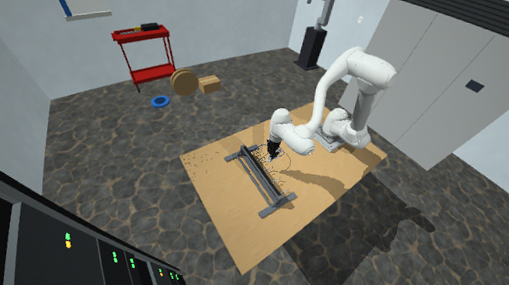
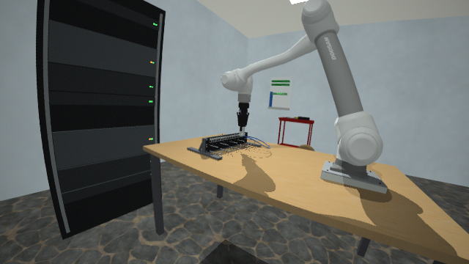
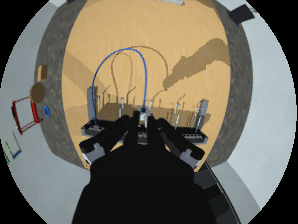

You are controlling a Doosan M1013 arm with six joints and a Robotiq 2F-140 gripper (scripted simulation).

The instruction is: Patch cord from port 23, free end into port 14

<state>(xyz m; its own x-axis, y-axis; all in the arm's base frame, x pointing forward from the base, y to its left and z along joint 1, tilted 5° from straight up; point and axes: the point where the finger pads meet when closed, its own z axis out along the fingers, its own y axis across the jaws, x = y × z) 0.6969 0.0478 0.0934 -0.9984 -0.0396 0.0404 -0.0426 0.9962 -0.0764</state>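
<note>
Right now my hand is 1 cm short of the free end of patch cord and 3 cm above it.
</note>
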